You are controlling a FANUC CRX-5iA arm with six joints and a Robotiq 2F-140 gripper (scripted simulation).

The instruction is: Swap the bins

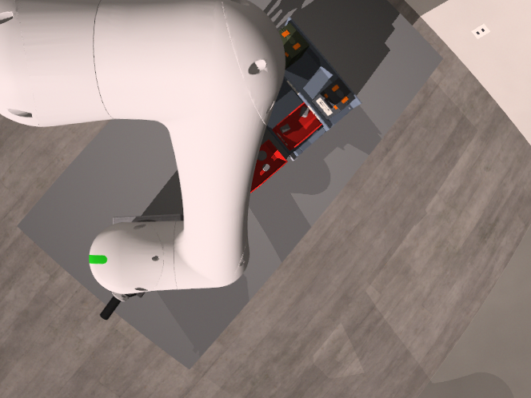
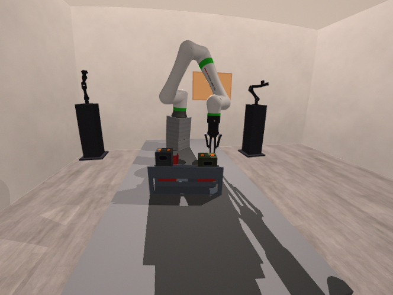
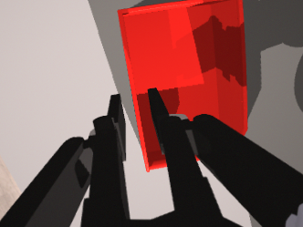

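Now: the grey disc 29 cm to the right of my hand, 9 cm below it and 3 cm behind it. The rest, counted from my hand: grey shelf 23 cm to the right, 20 cm ahead, 4 cm below; grey part 22 cm ahead, 14 cm to the right, 8 cm below.
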